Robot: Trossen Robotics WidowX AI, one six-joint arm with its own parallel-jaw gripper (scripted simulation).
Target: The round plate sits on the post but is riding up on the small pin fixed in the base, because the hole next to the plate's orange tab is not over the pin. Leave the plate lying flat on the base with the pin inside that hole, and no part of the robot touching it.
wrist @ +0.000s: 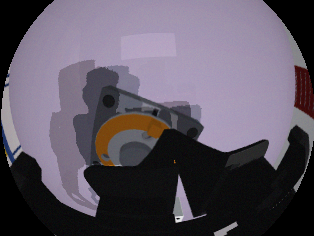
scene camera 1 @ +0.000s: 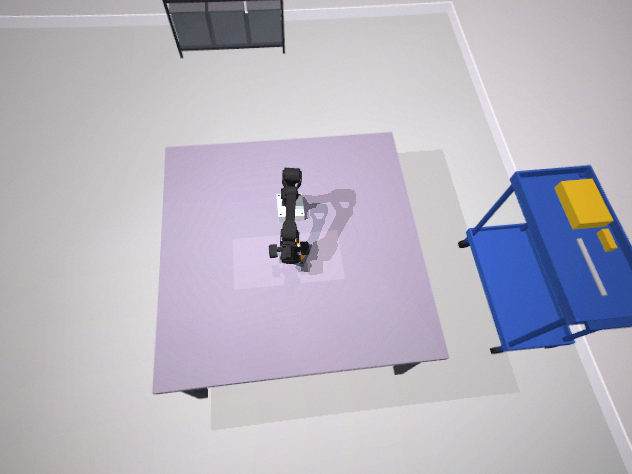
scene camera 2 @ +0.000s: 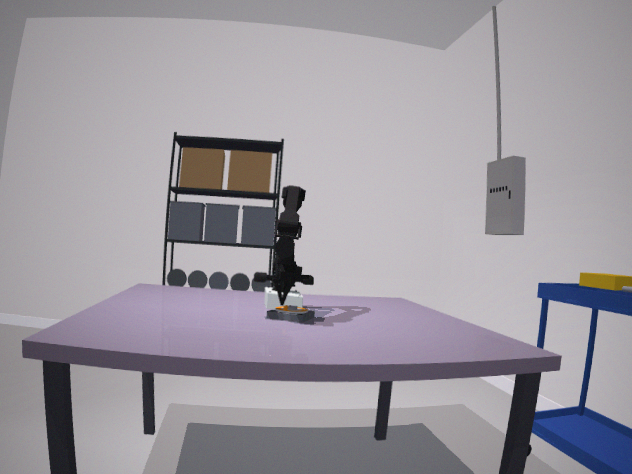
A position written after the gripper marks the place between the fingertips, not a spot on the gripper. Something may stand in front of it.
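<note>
Scene camera 2 shows the gripper (scene camera 2: 281,305), and it's shut and holds nothing. In the wrist view you'd see the gripper (wrist: 168,133) as well, along with a round plate (wrist: 126,127) and a base (wrist: 113,101).
</note>
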